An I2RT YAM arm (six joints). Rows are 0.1 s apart.
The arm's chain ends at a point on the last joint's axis. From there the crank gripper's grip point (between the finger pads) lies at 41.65 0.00 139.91 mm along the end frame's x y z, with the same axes.
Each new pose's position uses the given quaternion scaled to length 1; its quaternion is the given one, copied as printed.
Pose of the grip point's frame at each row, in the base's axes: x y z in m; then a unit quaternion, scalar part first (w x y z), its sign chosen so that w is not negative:
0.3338, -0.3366, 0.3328, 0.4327, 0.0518, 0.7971, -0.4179
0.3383, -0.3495, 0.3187, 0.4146, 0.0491, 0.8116, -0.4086
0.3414, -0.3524, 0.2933, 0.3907, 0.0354, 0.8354, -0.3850
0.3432, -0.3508, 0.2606, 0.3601, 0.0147, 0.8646, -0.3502
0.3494, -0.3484, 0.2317, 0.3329, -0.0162, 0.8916, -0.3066
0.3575, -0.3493, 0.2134, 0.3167, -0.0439, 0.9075, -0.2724
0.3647, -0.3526, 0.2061, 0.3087, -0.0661, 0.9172, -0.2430
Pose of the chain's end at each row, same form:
0.2692, -0.2255, 0.4020, 0.4327, 0.0518, 0.7971, -0.4179
0.2769, -0.2402, 0.3935, 0.4146, 0.0491, 0.8116, -0.4086
0.2827, -0.2485, 0.3773, 0.3907, 0.0354, 0.8354, -0.3850
0.2884, -0.2552, 0.3563, 0.3601, 0.0147, 0.8646, -0.3502
0.2974, -0.2637, 0.3386, 0.3329, -0.0162, 0.8916, -0.3066
0.3069, -0.2735, 0.3274, 0.3167, -0.0439, 0.9075, -0.2724
0.3143, -0.2846, 0.3251, 0.3087, -0.0661, 0.9172, -0.2430

